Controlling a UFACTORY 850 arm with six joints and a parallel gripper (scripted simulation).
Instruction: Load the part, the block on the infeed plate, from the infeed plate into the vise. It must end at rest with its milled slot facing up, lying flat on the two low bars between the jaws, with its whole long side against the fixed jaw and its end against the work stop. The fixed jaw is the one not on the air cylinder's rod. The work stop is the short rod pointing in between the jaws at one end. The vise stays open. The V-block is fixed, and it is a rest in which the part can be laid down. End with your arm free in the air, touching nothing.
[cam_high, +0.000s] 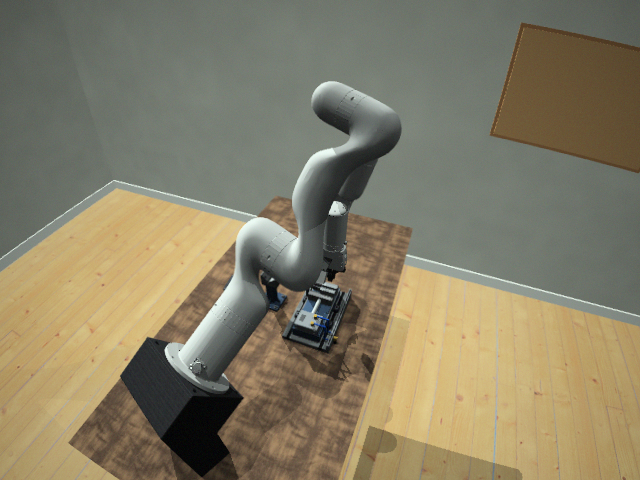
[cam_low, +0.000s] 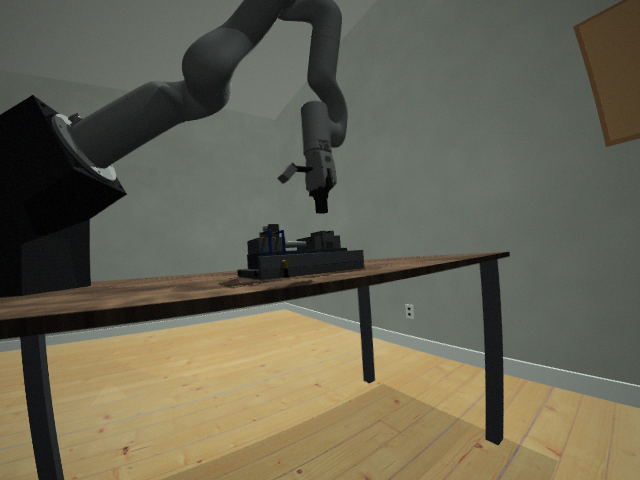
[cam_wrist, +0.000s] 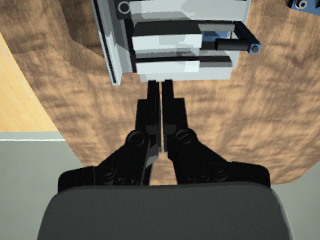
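Right now the part is 80 mm below my hand and 10 mm to the left of it. Also, from my hand: cylinder rod 110 mm below, 70 mm to the left, 60 mm behind; work stop 90 mm below, 60 mm to the left, 40 mm ahead; moving jaw 110 mm below, 40 mm to the left, 20 mm behind.
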